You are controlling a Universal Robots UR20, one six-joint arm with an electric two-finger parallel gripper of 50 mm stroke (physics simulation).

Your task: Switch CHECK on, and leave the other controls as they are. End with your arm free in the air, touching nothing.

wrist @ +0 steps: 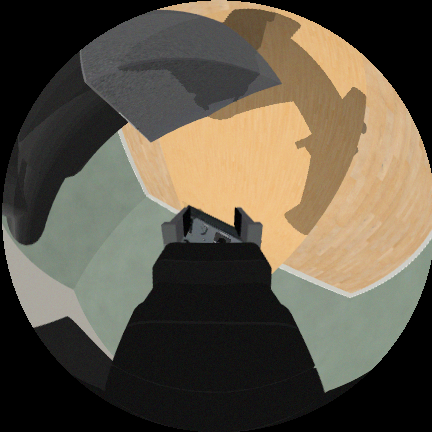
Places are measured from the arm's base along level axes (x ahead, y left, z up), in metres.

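Pixels of known places: gripper, fingertip midpoint: (pixel 211 215).
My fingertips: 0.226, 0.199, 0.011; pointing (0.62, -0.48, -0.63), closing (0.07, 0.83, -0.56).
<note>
Behind a point stands the place of what it marks, as x, y, z.
The grey control panel (pixel 206 231) {0.840, -0.066, -0.231} shows in part between and behind the fingers, low in the middle of the wrist view. A round control and a dark control show on its face, but they are small and no label can be read, so I cannot tell which is CHECK or how it is set. The fingers and the black gripper body hide the rest of the panel. My gripper (pixel 211 215) {0.226, 0.200, 0.011} is open, with nothing held between its fingers. I cannot tell how far the fingertips are from the panel's controls.
A dark grey slab (pixel 150 110) {0.108, 0.119, -0.003} lies at the upper left. The black arm (pixel 55 165) {0.099, 0.050, 0.121} curves down the left side. The wooden floor (pixel 225 160) {0.380, 0.020, -0.318} carries the arm's shadow, and green walls (pixel 115 240) with a pale skirting edge stand beyond it.
</note>
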